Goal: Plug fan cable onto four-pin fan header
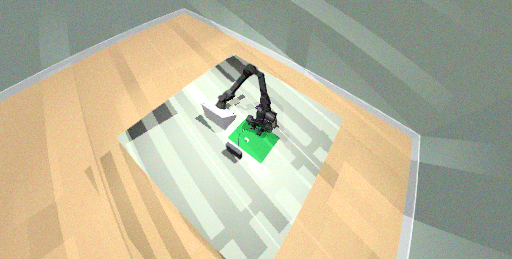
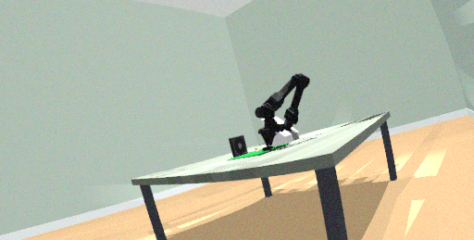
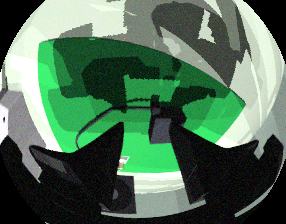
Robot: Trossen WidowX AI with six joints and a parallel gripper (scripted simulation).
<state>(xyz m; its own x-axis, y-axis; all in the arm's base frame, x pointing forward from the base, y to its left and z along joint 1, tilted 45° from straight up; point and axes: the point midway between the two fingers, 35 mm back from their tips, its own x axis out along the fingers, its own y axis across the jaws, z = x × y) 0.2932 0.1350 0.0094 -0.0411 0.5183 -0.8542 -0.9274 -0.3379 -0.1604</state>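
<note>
The dark fan plug is 20 mm ahead of my gripper tip and 10 mm below it. The rest, counted from my gripper tip: green board: 60 mm to the right, 30 mm below, 20 mm ahead; black fan: 230 mm to the right, 40 mm above, 10 mm ahead.
</note>
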